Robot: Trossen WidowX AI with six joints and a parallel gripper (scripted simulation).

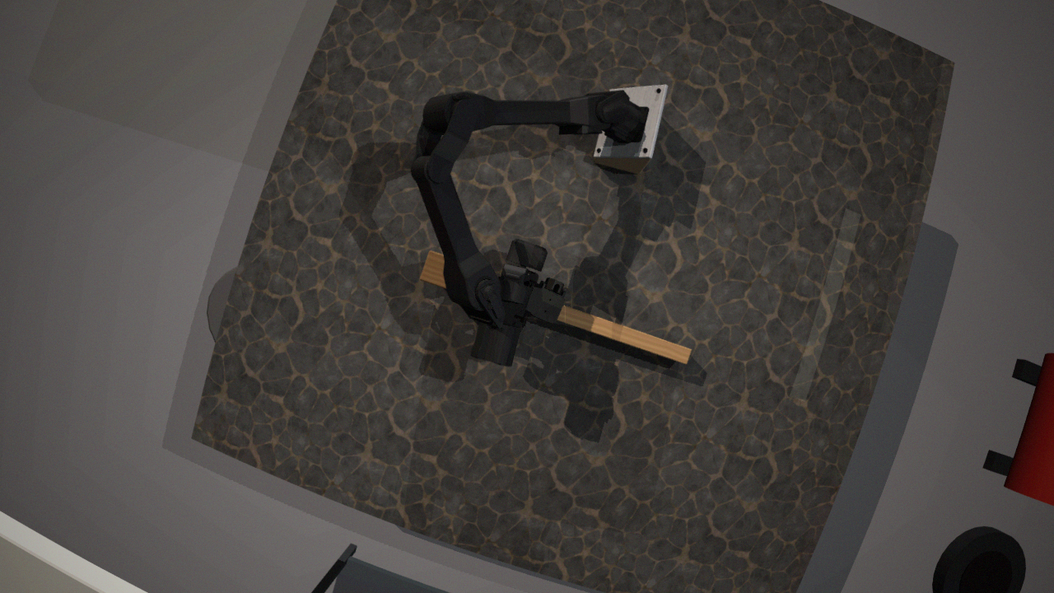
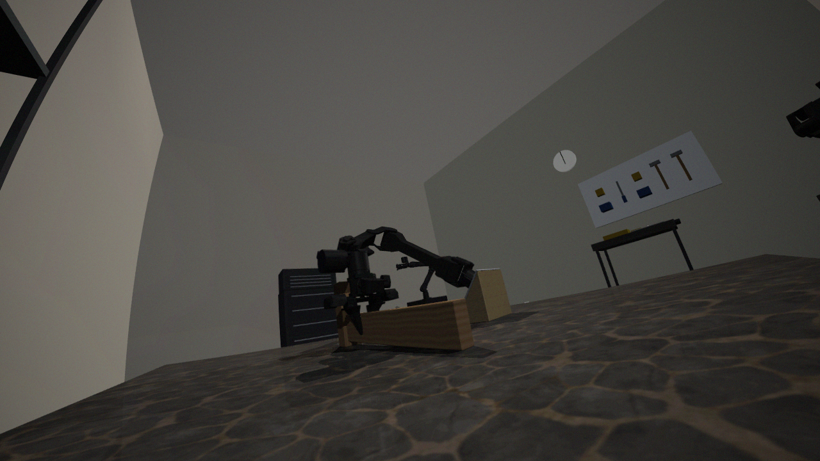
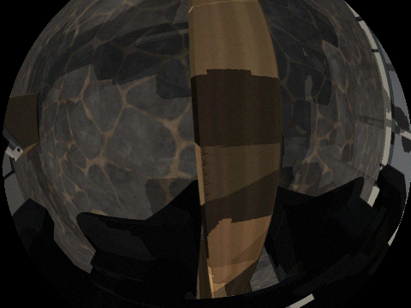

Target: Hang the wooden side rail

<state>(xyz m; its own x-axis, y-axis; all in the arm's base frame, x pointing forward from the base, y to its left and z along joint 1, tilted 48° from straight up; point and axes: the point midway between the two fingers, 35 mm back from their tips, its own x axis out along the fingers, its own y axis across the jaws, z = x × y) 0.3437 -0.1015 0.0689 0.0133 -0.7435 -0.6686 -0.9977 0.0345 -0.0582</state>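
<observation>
The headboard post lies 120 mm to the right of my gripper tip, 50 mm above it and 10 mm behind it.
</observation>
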